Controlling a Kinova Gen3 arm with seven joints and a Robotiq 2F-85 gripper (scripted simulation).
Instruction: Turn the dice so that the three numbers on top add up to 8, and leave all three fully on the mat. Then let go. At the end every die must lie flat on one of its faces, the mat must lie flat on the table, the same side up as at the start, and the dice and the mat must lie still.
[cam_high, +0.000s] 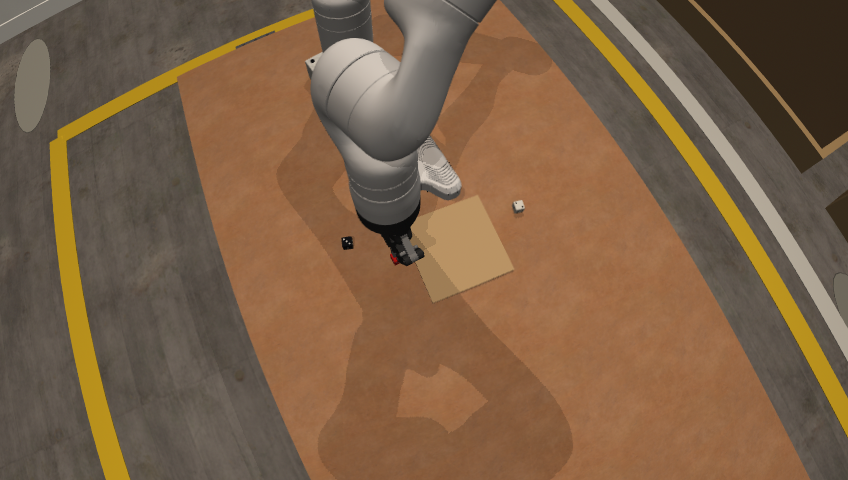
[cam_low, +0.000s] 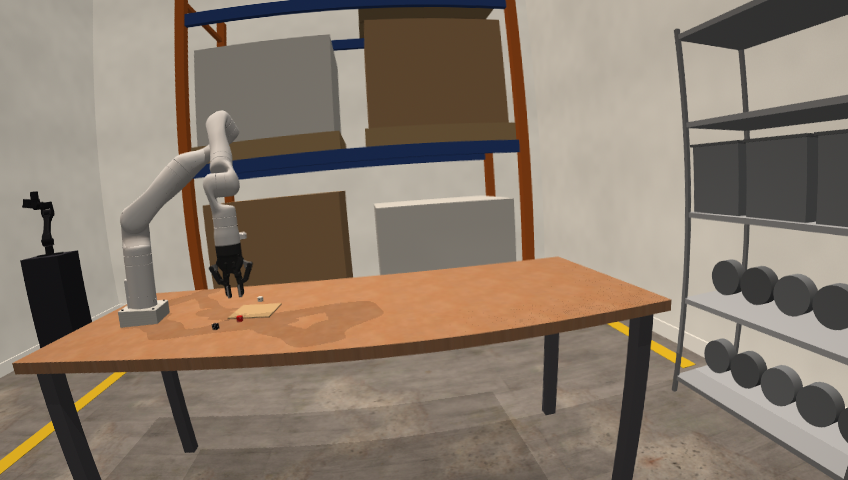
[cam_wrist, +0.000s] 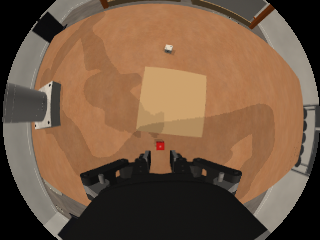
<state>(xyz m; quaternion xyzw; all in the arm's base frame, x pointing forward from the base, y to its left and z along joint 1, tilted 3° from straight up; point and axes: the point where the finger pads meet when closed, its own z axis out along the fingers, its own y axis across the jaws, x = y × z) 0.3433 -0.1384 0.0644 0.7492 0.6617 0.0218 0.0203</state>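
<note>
Now: the red die 90 mm below my hand. Also, from my hand: black die: 90 mm below, 70 mm behind, 50 mm to the right; tan mat: 90 mm to the left, 90 mm below, 40 mm ahead; white die: 210 mm to the left, 90 mm below, 50 mm ahead.
</note>
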